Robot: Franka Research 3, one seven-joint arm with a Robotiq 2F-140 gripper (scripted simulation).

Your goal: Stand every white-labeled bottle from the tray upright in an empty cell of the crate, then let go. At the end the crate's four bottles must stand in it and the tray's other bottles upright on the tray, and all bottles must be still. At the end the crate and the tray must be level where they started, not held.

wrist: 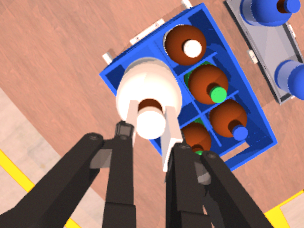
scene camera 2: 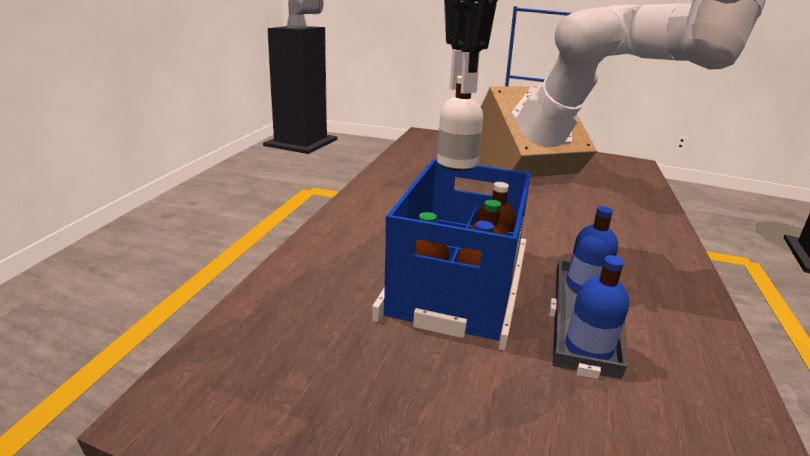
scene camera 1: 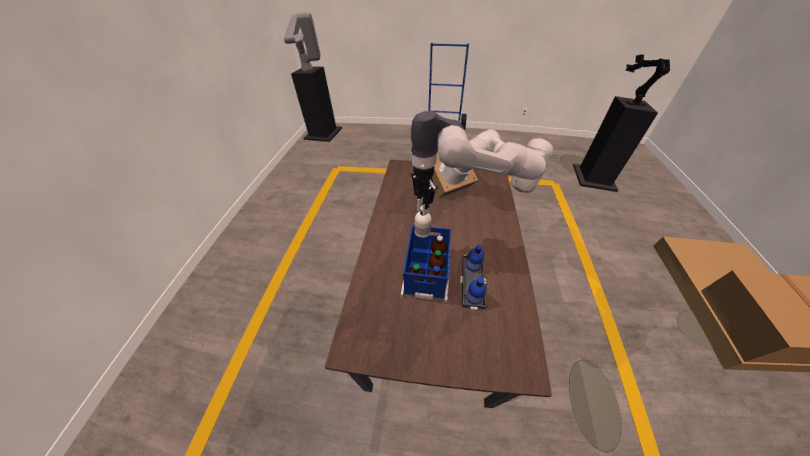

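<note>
A blue crate [scene camera 2: 477,293] is visible, likewise in the wrist view [wrist: 260,138]. A white-labeled bottle [scene camera 2: 461,118] is visible, also in the wrist view [wrist: 149,80]. My gripper [scene camera 2: 463,90] appears in the wrist view [wrist: 149,116] and in scene camera 1 [scene camera 1: 423,211] as well.
</note>
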